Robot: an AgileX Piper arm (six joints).
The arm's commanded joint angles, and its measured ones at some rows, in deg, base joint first. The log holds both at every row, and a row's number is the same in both.
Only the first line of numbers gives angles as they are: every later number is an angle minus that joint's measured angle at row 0.
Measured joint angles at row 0:
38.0, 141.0, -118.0, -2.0, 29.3, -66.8
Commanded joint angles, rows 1 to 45:
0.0, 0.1, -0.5, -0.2, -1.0, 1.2
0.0, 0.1, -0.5, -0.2, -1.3, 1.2
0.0, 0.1, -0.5, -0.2, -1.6, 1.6
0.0, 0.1, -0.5, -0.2, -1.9, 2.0
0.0, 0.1, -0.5, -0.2, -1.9, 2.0
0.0, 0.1, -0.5, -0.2, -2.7, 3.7
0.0, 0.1, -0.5, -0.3, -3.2, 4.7
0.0, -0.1, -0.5, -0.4, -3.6, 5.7
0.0, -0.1, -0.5, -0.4, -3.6, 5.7
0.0, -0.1, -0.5, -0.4, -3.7, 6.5
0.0, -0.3, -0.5, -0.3, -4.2, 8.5
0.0, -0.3, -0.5, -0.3, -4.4, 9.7
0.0, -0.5, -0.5, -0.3, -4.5, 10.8
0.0, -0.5, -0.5, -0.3, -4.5, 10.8
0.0, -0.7, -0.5, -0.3, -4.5, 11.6
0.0, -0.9, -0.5, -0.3, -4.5, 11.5
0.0, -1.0, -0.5, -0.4, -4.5, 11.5
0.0, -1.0, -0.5, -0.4, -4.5, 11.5
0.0, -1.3, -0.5, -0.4, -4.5, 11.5
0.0, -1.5, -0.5, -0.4, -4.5, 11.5
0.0, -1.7, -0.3, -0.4, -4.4, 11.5
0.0, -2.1, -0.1, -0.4, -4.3, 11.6
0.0, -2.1, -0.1, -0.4, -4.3, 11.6
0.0, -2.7, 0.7, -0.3, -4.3, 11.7
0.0, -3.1, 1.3, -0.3, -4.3, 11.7
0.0, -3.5, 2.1, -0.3, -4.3, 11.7
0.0, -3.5, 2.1, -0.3, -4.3, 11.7
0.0, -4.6, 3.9, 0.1, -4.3, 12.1
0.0, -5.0, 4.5, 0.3, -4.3, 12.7
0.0, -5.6, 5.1, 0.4, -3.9, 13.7
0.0, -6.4, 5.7, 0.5, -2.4, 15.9
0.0, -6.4, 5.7, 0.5, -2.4, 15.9
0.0, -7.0, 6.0, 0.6, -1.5, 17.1
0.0, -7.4, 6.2, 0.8, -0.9, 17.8
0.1, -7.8, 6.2, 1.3, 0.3, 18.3
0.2, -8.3, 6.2, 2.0, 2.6, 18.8
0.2, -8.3, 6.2, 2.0, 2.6, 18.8
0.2, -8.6, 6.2, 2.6, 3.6, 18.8
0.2, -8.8, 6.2, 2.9, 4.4, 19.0
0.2, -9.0, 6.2, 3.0, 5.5, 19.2
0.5, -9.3, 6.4, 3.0, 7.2, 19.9
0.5, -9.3, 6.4, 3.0, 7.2, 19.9
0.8, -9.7, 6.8, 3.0, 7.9, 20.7
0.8, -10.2, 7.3, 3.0, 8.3, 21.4
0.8, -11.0, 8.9, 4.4, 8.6, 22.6
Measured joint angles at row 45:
0.4, -9.5, 7.1, 2.6, 7.2, 20.7
